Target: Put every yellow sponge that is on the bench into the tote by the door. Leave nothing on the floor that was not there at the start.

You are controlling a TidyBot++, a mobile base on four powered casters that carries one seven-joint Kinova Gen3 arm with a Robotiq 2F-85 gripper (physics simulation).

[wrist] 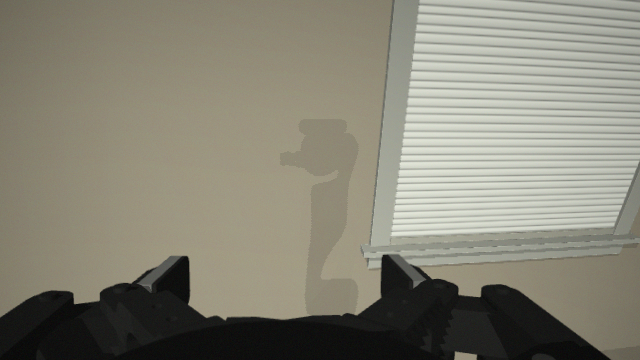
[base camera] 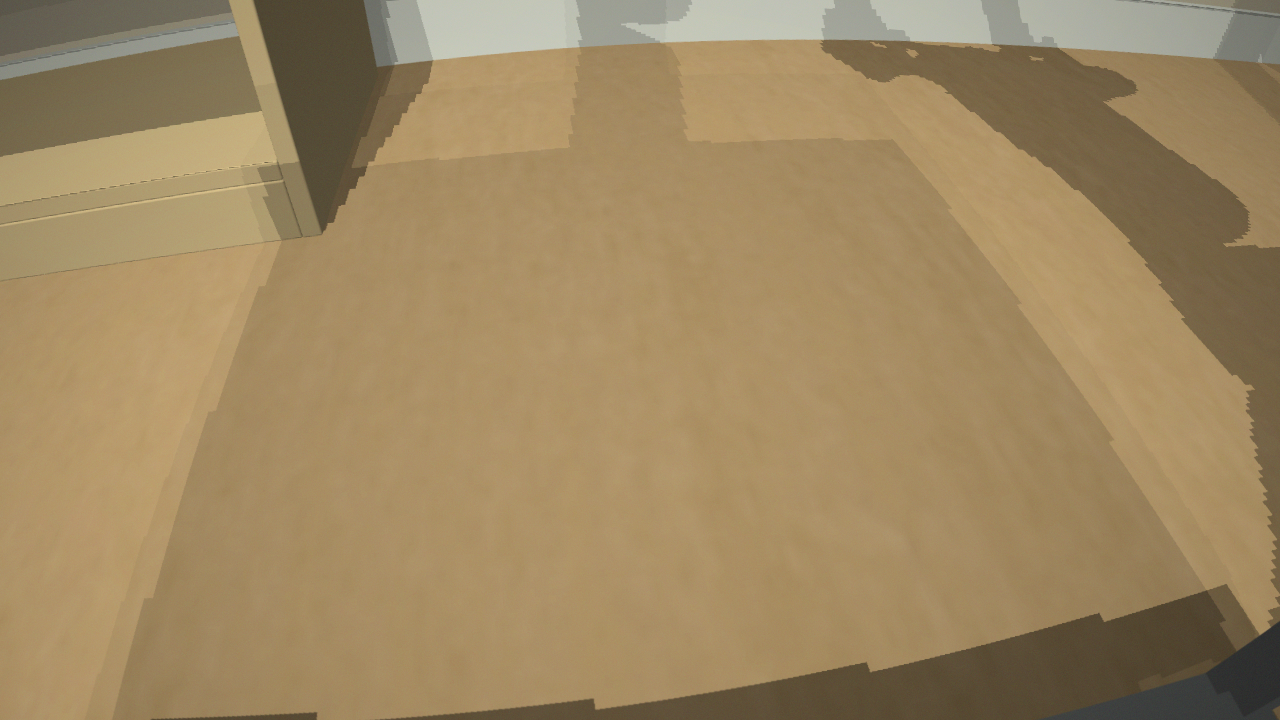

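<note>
My gripper is open and empty, its two black fingers wide apart at the bottom of the wrist view, with the beige wall behind them. No yellow sponge, bench or tote shows in either view.
A light wooden shelf unit stands at the upper left of the base camera view, close to the white baseboard. The wooden floor carries shadows. In the wrist view a window with white blinds is in the wall, right of the arm's shadow.
</note>
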